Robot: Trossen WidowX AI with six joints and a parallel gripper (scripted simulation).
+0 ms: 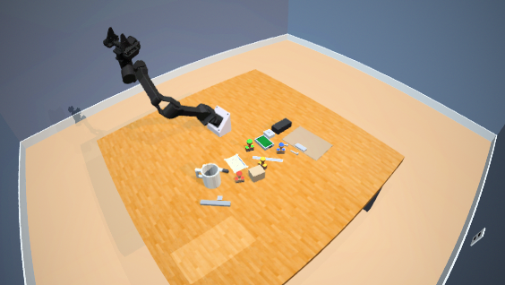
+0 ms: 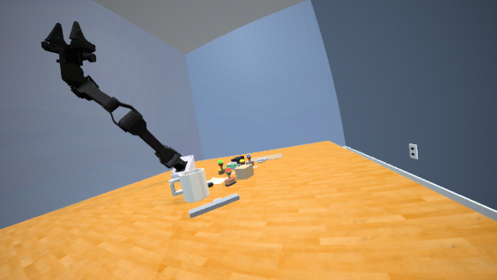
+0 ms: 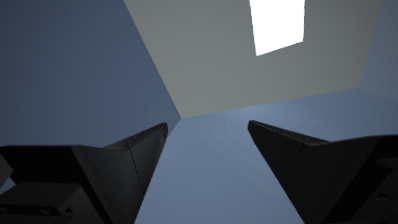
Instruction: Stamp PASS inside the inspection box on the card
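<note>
Now: the green-knobbed stamp 300 mm ahead of my gripper tip, 410 mm to the left of it and 680 mm below it. Also, from my gripper tip: grey bar 440 mm ahead, 70 mm to the left, 690 mm below; then mug 330 mm ahead, 130 mm to the left, 660 mm below; then marker 300 mm ahead, 200 mm to the left, 690 mm below.
</note>
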